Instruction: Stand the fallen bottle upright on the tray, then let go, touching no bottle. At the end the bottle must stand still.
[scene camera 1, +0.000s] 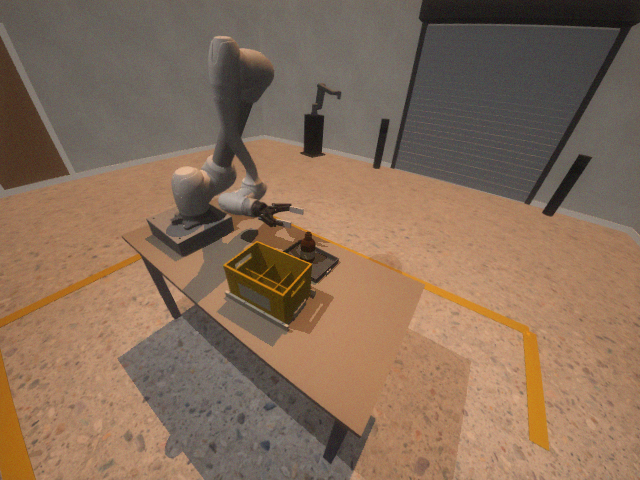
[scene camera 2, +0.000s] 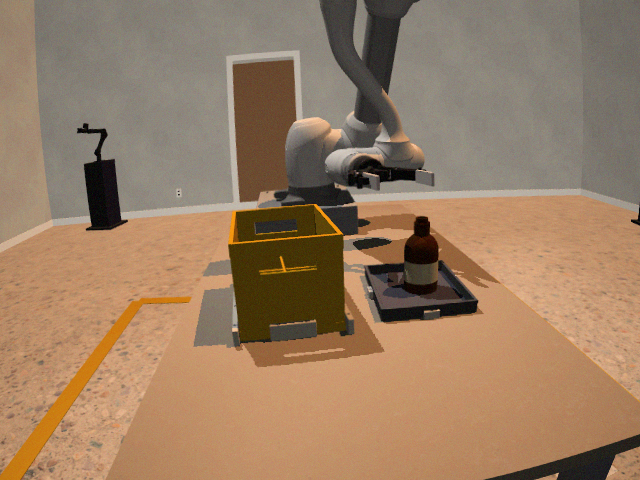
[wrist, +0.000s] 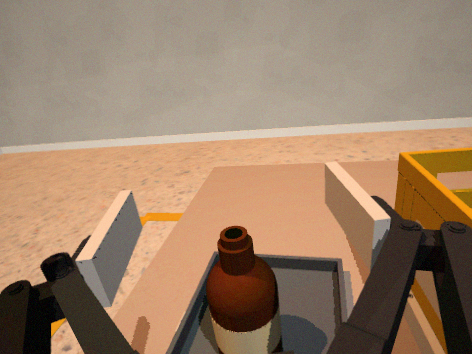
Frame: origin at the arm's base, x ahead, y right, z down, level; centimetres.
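Seen in the pictures: gripper, fingertip midpoint: (scene camera 1: 297, 218) (scene camera 2: 406, 181) (wrist: 230, 196); arm's base at its link origin: (scene camera 1: 196, 217) (scene camera 2: 312, 198).
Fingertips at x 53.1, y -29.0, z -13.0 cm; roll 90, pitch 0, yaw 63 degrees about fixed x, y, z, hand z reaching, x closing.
Note:
Offsets run from my fingertips to a thing's top centre. Level surfaces: height alone.
A brown bottle {dx +4.7, dy -2.9, dz +6.7 cm} (scene camera 1: 308, 248) (scene camera 2: 421, 258) (wrist: 243, 295) with a cream label stands upright inside the dark tray {dx +5.9, dy -1.9, dz +20.2 cm} (scene camera 1: 329, 269) (scene camera 2: 429, 312) (wrist: 300, 260). In the wrist view its base is cut off by the lower edge. My gripper (scene camera 1: 296, 217) (scene camera 2: 402, 178) (wrist: 230, 196) is open and empty. In both scene views it is higher than the bottle and back toward the robot's base, apart from the bottle.
A yellow crate {dx +13.1, dy +24.7, dz +5.2 cm} (scene camera 1: 268, 281) (scene camera 2: 289, 289) (wrist: 430, 200) with inner dividers stands beside the tray, held by low metal rails at its foot. The robot's base block (scene camera 1: 191, 232) (scene camera 2: 341, 217) sits at the far end of the table {dz +22.7 cm} (scene camera 1: 361, 330) (scene camera 2: 392, 403) (wrist: 260, 200).

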